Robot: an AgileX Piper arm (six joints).
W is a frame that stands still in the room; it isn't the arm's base.
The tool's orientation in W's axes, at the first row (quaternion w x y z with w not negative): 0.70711 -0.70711 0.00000 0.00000
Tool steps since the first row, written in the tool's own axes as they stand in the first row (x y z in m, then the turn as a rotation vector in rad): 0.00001 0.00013 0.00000 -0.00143 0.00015 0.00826; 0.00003 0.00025 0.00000 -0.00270 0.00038 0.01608; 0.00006 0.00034 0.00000 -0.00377 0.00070 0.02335; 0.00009 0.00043 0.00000 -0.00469 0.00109 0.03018; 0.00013 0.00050 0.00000 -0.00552 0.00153 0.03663; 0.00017 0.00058 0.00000 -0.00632 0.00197 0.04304; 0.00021 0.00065 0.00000 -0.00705 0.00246 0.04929; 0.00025 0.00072 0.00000 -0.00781 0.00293 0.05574; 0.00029 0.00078 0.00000 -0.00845 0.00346 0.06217; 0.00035 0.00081 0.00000 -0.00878 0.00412 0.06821; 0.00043 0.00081 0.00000 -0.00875 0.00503 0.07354
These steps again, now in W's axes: 0.00001 0.00000 -0.00013 -0.00143 0.00826 -0.00015; 0.00003 0.00000 -0.00025 -0.00270 0.01608 -0.00038; 0.00006 0.00000 -0.00034 -0.00377 0.02335 -0.00070; 0.00009 0.00000 -0.00043 -0.00469 0.03018 -0.00109; 0.00013 0.00000 -0.00050 -0.00552 0.03663 -0.00153; 0.00017 0.00000 -0.00058 -0.00632 0.04304 -0.00197; 0.00021 0.00000 -0.00065 -0.00705 0.04929 -0.00246; 0.00025 0.00000 -0.00072 -0.00781 0.05574 -0.00293; 0.00029 0.00000 -0.00078 -0.00845 0.06217 -0.00346; 0.00035 0.00000 -0.00081 -0.00878 0.06821 -0.00412; 0.00043 0.00000 -0.00081 -0.00875 0.07354 -0.00503
